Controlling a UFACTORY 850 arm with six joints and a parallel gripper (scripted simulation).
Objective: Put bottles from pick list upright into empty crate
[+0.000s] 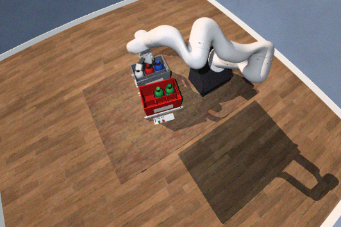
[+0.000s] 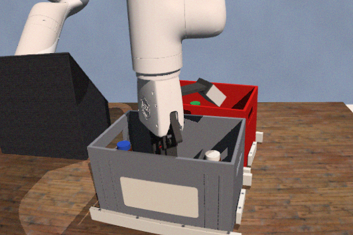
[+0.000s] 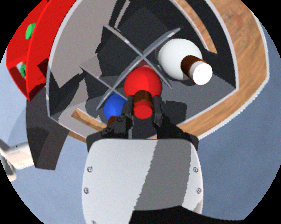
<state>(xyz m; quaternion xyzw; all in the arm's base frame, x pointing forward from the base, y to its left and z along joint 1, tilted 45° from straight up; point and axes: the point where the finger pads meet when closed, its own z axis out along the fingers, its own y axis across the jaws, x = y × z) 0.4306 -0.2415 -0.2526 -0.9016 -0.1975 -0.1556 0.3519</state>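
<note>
Right now the red-capped bottle is 70 mm below my hand. The rest, counted from my hand: grey crate: 10 mm ahead, 40 mm to the left, 70 mm below; then blue-capped bottle: 80 mm behind, 20 mm to the left, 70 mm below; then white-capped bottle: 90 mm ahead, 30 mm to the right, 70 mm below.
</note>
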